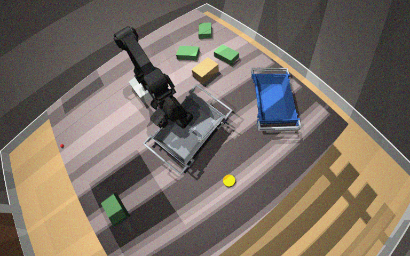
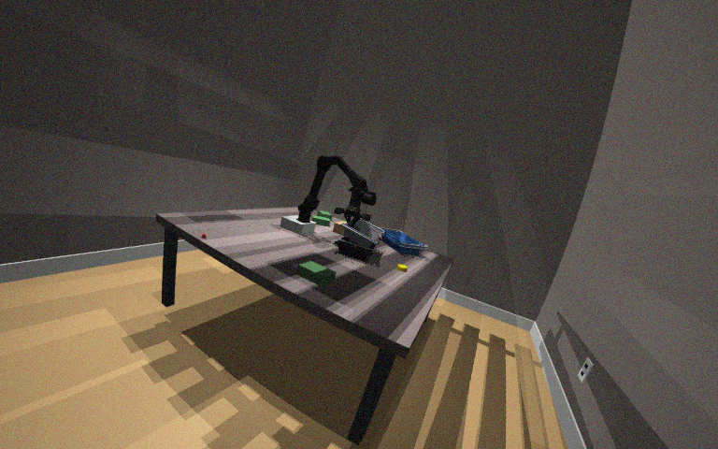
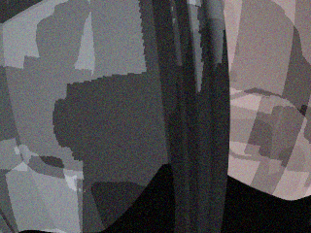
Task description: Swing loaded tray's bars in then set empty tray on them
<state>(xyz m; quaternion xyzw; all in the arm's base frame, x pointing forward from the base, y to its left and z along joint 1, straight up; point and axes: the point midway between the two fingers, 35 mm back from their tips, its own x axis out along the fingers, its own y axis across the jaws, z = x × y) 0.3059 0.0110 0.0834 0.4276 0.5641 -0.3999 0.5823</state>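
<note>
Right now my gripper tip is 7 cm short of the grey tray, 2 cm to the right of it and 2 cm below it. Also, from my gripper tip: yellow disc (32 cm ahead, 4 cm to the left, 10 cm below); orange block (21 cm behind, 28 cm to the left, 8 cm below).
</note>
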